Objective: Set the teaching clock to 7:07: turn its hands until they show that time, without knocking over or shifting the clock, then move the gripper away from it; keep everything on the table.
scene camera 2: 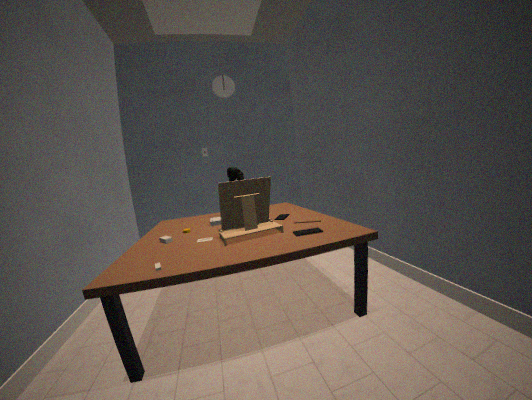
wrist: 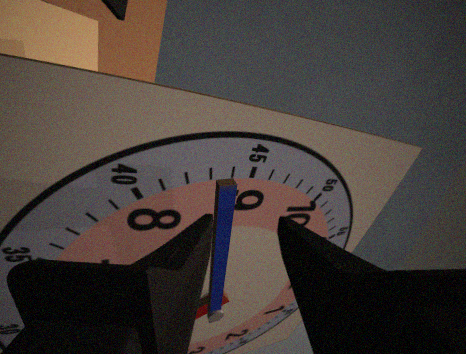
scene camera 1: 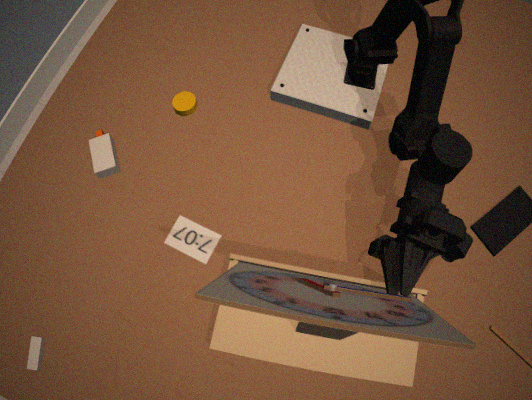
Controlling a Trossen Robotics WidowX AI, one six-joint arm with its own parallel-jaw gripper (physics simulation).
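Places are measured from the arm's base along level axes (x ahead, y left, z up), in centimetres.
Pixels of known places: gripper, between the fingertips: (scene camera 2: 259, 201) (wrist: 245, 222) (scene camera 1: 397, 297); arm's base, origin of its link: (scene camera 1: 360, 75).
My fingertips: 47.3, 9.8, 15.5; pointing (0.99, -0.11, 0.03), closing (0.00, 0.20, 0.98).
For each thing: its top centre in the pictures, then the offset to it from my fingertips, as dx, dy, dz.
- card, centre of its top: (scene camera 1: 192, 239) (scene camera 2: 204, 239) -5.8, -34.0, -18.2
- yellow disc, centre of its top: (scene camera 1: 183, 101) (scene camera 2: 186, 229) -33.1, -44.4, -16.4
- white box, centre of its top: (scene camera 1: 100, 148) (scene camera 2: 164, 237) -18.5, -57.3, -15.5
- small white block, centre of its top: (scene camera 1: 34, 353) (scene camera 2: 157, 265) +22.7, -56.4, -17.1
- dark slab, centre of its top: (scene camera 1: 508, 219) (scene camera 2: 282, 216) -23.1, +24.3, -17.5
- thin rod, centre of its top: (scene camera 1: 525, 358) (scene camera 2: 307, 221) +2.7, +30.0, -17.6
The teaching clock (scene camera 1: 215, 290) (scene camera 2: 230, 205) (wrist: 100, 110) stands upright on its wooden stand (scene camera 1: 300, 355). In the wrist view its blue hand (wrist: 223, 240) (scene camera 1: 370, 291) points just short of the 9, near the 44-minute tick. Its red hand (scene camera 1: 311, 282) (wrist: 202, 310) points toward the opposite side; my left finger hides most of it in the wrist view. My gripper (scene camera 1: 400, 294) (wrist: 245, 222) is partly open at the dial. Its fingers straddle the blue hand, the left one very near it; whether they touch is unclear. A card (scene camera 1: 192, 240) (scene camera 2: 205, 240) reads 7:07.
A yellow disc (scene camera 1: 184, 101) (scene camera 2: 186, 230), a white box (scene camera 1: 102, 152) (scene camera 2: 165, 239) and a small white block (scene camera 1: 34, 353) (scene camera 2: 158, 266) lie on the table. A dark slab (scene camera 1: 505, 220) (scene camera 2: 282, 217) and thin rod (scene camera 1: 510, 346) (scene camera 2: 307, 221) lie beyond the clock's 9 side.
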